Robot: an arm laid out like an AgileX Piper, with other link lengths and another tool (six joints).
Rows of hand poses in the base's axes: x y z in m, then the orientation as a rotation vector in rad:
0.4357 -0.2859 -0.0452 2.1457 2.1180 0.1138
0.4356 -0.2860 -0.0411 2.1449 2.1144 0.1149
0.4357 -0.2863 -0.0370 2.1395 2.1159 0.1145
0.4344 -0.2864 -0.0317 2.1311 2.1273 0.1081
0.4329 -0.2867 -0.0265 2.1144 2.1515 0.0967
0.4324 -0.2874 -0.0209 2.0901 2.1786 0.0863
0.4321 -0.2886 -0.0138 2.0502 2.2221 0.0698
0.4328 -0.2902 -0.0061 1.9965 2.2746 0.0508
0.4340 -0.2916 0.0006 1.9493 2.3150 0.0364
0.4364 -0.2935 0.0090 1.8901 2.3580 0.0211
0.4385 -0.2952 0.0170 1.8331 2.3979 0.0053
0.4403 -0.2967 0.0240 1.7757 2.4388 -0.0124
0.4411 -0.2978 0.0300 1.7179 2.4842 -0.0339
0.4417 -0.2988 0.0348 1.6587 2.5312 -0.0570
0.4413 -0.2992 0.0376 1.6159 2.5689 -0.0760
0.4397 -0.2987 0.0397 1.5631 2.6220 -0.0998
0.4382 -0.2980 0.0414 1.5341 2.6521 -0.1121
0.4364 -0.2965 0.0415 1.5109 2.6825 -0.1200
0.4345 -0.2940 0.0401 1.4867 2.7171 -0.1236
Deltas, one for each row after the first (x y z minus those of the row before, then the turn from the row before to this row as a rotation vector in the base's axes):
-0.0001 -0.0001 0.0041 -0.0015 -0.0027 -0.0014
0.0001 -0.0003 0.0041 -0.0024 -0.0018 0.0031
-0.0013 -0.0001 0.0053 -0.0024 0.0045 0.0090
-0.0015 -0.0003 0.0052 -0.0032 0.0094 0.0188
-0.0005 -0.0007 0.0056 -0.0050 0.0069 0.0236
-0.0003 -0.0012 0.0071 -0.0077 0.0112 0.0383
0.0007 -0.0016 0.0077 -0.0103 0.0116 0.0488
0.0012 -0.0014 0.0067 -0.0096 0.0070 0.0404
0.0024 -0.0019 0.0084 -0.0131 0.0043 0.0475
0.0021 -0.0017 0.0080 -0.0129 0.0050 0.0452
0.0018 -0.0015 0.0070 -0.0126 0.0075 0.0458
0.0008 -0.0011 0.0060 -0.0116 0.0133 0.0476
0.0006 -0.0010 0.0048 -0.0111 0.0159 0.0487
-0.0004 -0.0004 0.0028 -0.0068 0.0160 0.0362
-0.0016 0.0005 0.0021 -0.0047 0.0260 0.0464
-0.0015 0.0007 0.0017 -0.0013 0.0153 0.0255
-0.0018 0.0015 0.0001 0.0031 0.0167 0.0221
-0.0019 0.0025 -0.0014 0.0073 0.0183 0.0237

